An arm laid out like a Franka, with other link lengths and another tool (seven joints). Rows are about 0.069 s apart.
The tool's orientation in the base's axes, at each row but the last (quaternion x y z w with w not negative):
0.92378 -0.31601 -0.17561 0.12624
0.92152 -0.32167 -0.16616 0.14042
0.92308 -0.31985 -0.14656 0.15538
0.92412 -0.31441 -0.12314 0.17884
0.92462 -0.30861 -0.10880 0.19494
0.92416 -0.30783 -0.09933 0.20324
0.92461 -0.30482 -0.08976 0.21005
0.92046 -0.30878 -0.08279 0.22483
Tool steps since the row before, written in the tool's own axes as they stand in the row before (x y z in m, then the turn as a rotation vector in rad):
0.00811 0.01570 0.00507 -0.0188 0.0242 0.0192
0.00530 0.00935 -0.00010 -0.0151 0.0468 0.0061
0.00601 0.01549 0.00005 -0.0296 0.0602 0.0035
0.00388 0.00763 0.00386 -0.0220 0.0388 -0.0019
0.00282 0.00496 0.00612 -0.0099 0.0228 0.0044
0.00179 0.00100 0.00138 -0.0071 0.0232 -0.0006
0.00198 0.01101 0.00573 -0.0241 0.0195 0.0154
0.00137 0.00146 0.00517 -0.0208 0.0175 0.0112
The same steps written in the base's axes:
-0.00453 -0.01778 -0.00118 -0.0347 -0.0091 -0.0045
-0.00116 -0.01042 0.00237 -0.0391 -0.0265 0.0149
-0.00394 -0.01540 0.00482 -0.0564 -0.0268 0.0248
-0.00242 -0.00904 -0.00083 -0.0372 -0.0144 0.0201
-0.00237 -0.00716 -0.00362 -0.0212 -0.0119 0.0066
0.00046 -0.00225 -0.00091 -0.0177 -0.0124 0.0111
-0.00590 -0.01110 -0.00033 -0.0340 -0.0048 -0.0042
-0.00119 -0.00374 -0.00392 -0.0291 -0.0039 -0.0015

